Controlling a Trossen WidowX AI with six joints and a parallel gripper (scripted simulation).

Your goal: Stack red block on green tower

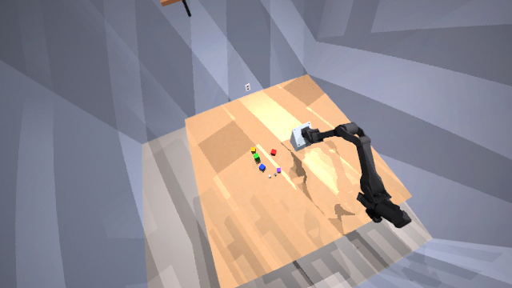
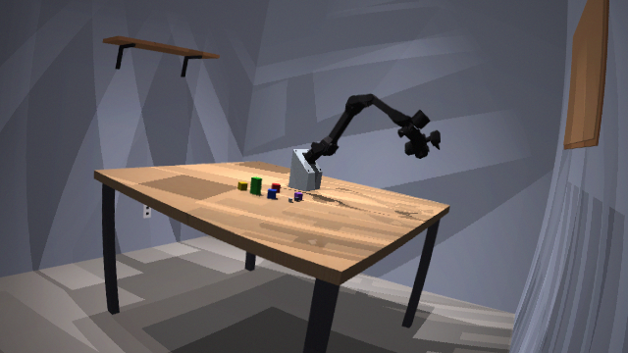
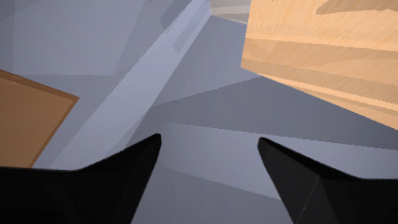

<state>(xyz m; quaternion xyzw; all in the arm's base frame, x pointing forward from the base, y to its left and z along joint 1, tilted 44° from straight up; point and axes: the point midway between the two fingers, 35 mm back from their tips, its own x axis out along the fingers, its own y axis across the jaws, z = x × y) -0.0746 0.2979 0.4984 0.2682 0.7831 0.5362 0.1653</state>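
My gripper tip is 340 mm short of the red block, 580 mm to the left of it and 260 mm above it. Also, from my gripper tip: purple block: 370 mm ahead, 450 mm to the right, 270 mm below; blue block: 470 mm ahead, 510 mm to the right, 260 mm below; yellow block: 470 mm ahead, 660 mm to the right, 260 mm below.
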